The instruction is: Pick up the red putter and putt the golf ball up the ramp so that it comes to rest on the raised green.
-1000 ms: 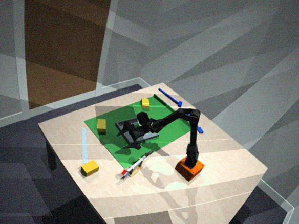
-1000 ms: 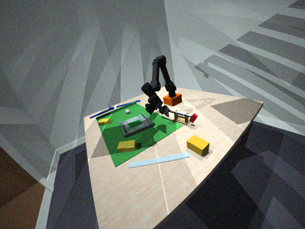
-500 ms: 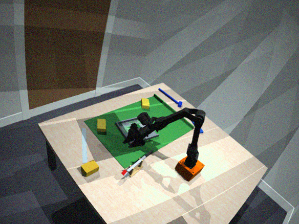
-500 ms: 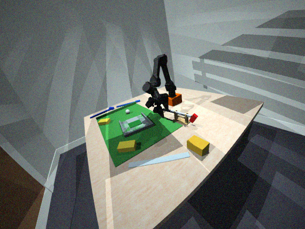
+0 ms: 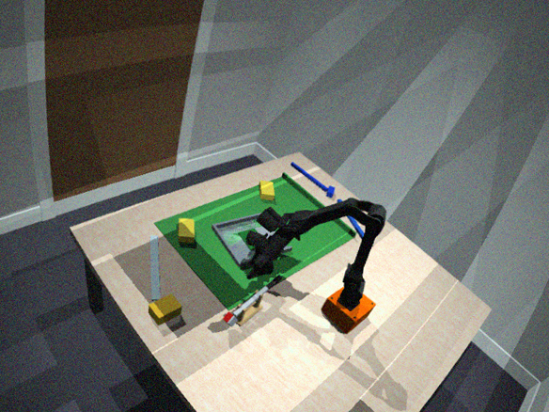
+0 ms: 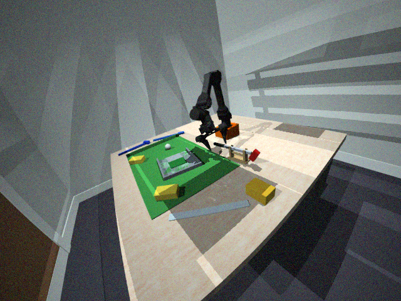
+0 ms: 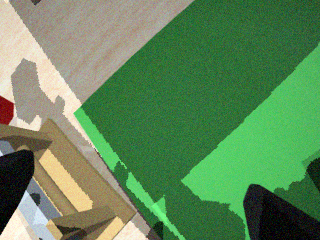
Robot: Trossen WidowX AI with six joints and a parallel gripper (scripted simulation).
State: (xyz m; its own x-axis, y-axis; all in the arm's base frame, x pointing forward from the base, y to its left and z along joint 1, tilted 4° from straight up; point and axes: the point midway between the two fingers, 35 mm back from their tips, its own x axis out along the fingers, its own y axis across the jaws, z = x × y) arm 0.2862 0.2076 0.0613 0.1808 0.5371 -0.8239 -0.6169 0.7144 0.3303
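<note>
The red putter lies 8 cm behind my gripper tip, 4 cm to the left of it and 4 cm below it. The rest, counted from my gripper tip: wooden putter stand (8 cm behind, 6 cm to the left, 6 cm below); then pale blue bar (25 cm ahead, 21 cm to the left, 9 cm below); then white golf ball (44 cm to the right, 12 cm ahead, 7 cm below).
</note>
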